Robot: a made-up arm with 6 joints. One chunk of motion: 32 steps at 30 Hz.
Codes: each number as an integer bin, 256 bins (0 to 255) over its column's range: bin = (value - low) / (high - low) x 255, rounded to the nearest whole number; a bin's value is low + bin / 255 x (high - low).
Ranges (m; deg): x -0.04..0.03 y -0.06..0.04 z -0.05..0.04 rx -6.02..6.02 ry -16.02..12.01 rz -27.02..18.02
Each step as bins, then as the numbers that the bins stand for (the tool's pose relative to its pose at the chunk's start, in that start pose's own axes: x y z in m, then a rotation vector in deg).
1 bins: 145 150 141 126 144 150
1 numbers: -0.0002 -0.0012 -0.0002 -0.07 -0.19 -0.53
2 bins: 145 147 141 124 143 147
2 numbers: -0.0002 -0.0024 -0.0002 -0.17 -0.30 -1.06
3 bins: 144 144 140 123 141 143
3 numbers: -0.0005 -0.0035 -0.0006 -0.21 -0.52 -1.76
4 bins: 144 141 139 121 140 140
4 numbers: -0.0005 -0.0047 -0.0009 -0.31 -0.63 -2.29
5 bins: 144 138 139 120 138 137
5 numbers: -0.0005 -0.0059 -0.0009 -0.35 -0.85 -2.82
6 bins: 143 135 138 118 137 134
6 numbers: -0.0007 -0.0071 -0.0013 -0.45 -0.96 -3.35
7 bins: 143 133 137 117 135 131
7 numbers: -0.0007 -0.0078 -0.0016 -0.50 -1.18 -3.88
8 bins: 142 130 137 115 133 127
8 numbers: -0.0010 -0.0090 -0.0016 -0.59 -1.40 -4.59
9 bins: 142 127 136 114 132 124
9 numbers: -0.0010 -0.0102 -0.0020 -0.64 -1.51 -5.12
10 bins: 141 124 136 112 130 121
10 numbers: -0.0013 -0.0114 -0.0020 -0.73 -1.73 -5.65
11 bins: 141 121 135 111 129 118
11 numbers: -0.0013 -0.0125 -0.0024 -0.78 -1.84 -6.18
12 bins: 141 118 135 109 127 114
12 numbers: -0.0013 -0.0137 -0.0024 -0.87 -2.06 -6.88
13 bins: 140 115 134 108 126 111
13 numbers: -0.0016 -0.0149 -0.0027 -0.92 -2.17 -7.41
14 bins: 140 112 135 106 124 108
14 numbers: -0.0016 -0.0161 -0.0024 -1.02 -2.39 -7.94
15 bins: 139 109 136 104 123 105
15 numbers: -0.0018 -0.0173 -0.0020 -1.11 -2.50 -8.47
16 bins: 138 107 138 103 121 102
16 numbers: -0.0021 -0.0180 -0.0013 -1.16 -2.72 -9.00
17 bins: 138 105 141 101 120 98
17 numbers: -0.0021 -0.0188 -0.0002 -1.25 -2.83 -9.71
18 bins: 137 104 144 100 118 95
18 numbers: -0.0024 -0.0192 0.0008 -1.30 -3.05 -10.24
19 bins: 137 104 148 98 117 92
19 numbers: -0.0024 -0.0192 0.0022 -1.39 -3.16 -10.77
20 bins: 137 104 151 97 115 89
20 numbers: -0.0024 -0.0192 0.0033 -1.44 -3.38 -11.30
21 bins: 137 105 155 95 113 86
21 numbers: -0.0024 -0.0188 0.0047 -1.53 -3.60 -11.83
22 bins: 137 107 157 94 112 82
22 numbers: -0.0024 -0.0180 0.0054 -1.58 -3.71 -12.54
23 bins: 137 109 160 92 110 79
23 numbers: -0.0024 -0.0173 0.0065 -1.68 -3.93 -13.07
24 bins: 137 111 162 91 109 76
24 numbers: -0.0024 -0.0165 0.0072 -1.72 -4.04 -13.60
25 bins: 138 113 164 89 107 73
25 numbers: -0.0021 -0.0157 0.0079 -1.82 -4.26 -14.13
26 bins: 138 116 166 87 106 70
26 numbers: -0.0021 -0.0145 0.0086 -1.91 -4.37 -14.66
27 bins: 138 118 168 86 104 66
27 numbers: -0.0021 -0.0137 0.0093 -1.96 -4.59 -15.36
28 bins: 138 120 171 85 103 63
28 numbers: -0.0021 -0.0129 0.0104 -2.01 -4.70 -15.89
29 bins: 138 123 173 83 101 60
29 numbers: -0.0021 -0.0118 0.0111 -2.10 -4.92 -16.42
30 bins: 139 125 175 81 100 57
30 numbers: -0.0018 -0.0110 0.0118 -2.20 -5.03 -16.95
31 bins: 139 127 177 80 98 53
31 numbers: -0.0018 -0.0102 0.0125 -2.24 -5.25 -17.66
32 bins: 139 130 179 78 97 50
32 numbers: -0.0018 -0.0090 0.0132 -2.34 -5.36 -18.19
